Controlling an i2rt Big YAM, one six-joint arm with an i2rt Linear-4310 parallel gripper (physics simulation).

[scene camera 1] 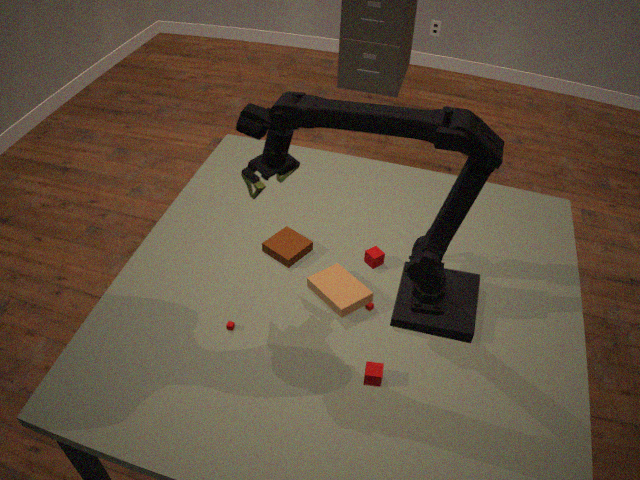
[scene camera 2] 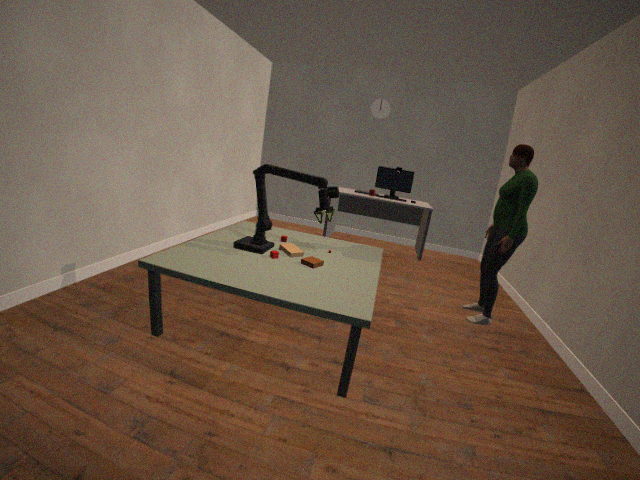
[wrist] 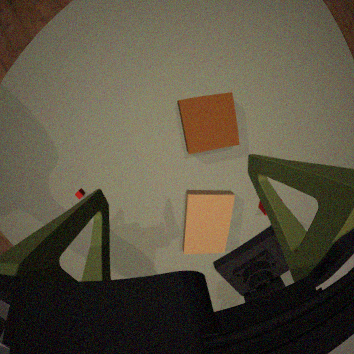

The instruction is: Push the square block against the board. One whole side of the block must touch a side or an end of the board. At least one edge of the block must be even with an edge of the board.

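Frame: origin at the arm's base, x ahead, y left, z up, level; centimetres.
Seen in the pictures: gripper, between the fingertips: (scene camera 1: 265, 189) (scene camera 2: 325, 222) (wrist: 176, 179); arm's base, origin of its link: (scene camera 1: 428, 296) (scene camera 2: 258, 242) (wrist: 254, 266).
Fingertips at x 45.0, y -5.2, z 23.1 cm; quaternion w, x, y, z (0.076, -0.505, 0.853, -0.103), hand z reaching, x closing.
Offsets run from my fingertips to a thing's top centre.
The square block {dx -3.7, dy -7.4, dz -23.7 cm} (scene camera 1: 287, 244) (scene camera 2: 312, 261) (wrist: 209, 123) is brown and lies flat on the table. The board {dx -21.4, dy +6.7, dz -22.1 cm} (scene camera 1: 339, 288) (scene camera 2: 291, 250) (wrist: 208, 223) is light tan, oblong and flat. It lies between the block and the arm's base. A gap separates the block from the board's nearer end, and in the wrist view the block is turned slightly relative to the board. My gripper (scene camera 1: 267, 188) (scene camera 2: 324, 221) (wrist: 176, 179) is open and empty. It hangs high above the table, beyond the block on the side away from the arm's base.
Red cubes {dx -28.9, dy -8.3, dz -22.7 cm} (scene camera 1: 374, 256) {dx -34.0, dy +31.6, dz -22.7 cm} (scene camera 1: 373, 373) (scene camera 2: 274, 254) stand on either side of the board. A tiny red cube {dx -30.0, dy +9.5, dz -25.0 cm} (scene camera 1: 369, 306) is close by the board's base-side end. Another tiny cube {dx +3.4, dy +24.3, dz -25.1 cm} (scene camera 1: 230, 325) (scene camera 2: 329, 251) (wrist: 80, 193) lies farther off. The arm's base (scene camera 1: 436, 304) (scene camera 2: 253, 244) stands past the board.
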